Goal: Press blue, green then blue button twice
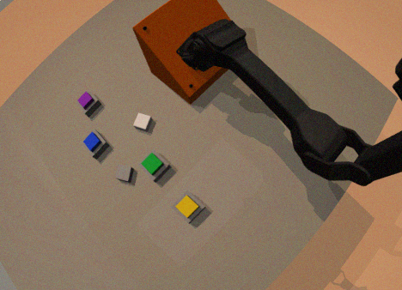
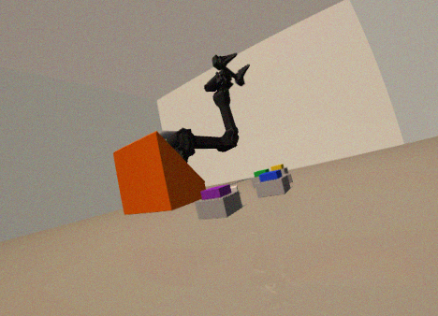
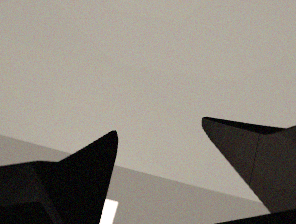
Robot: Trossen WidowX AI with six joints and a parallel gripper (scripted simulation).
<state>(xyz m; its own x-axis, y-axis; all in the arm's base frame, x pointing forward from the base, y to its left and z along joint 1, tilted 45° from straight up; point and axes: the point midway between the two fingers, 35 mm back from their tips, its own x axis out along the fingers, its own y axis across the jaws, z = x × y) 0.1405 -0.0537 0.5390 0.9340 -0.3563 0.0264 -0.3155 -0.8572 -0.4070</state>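
The blue button lies 47 cm below my gripper tip, 42 cm to the right of it and 7 cm ahead of it. Also, from my gripper tip: green button 47 cm below, 27 cm to the right, 2 cm ahead; small grey block 49 cm below, 31 cm to the right, 7 cm ahead; yellow button 47 cm below, 16 cm to the right, 4 cm ahead.
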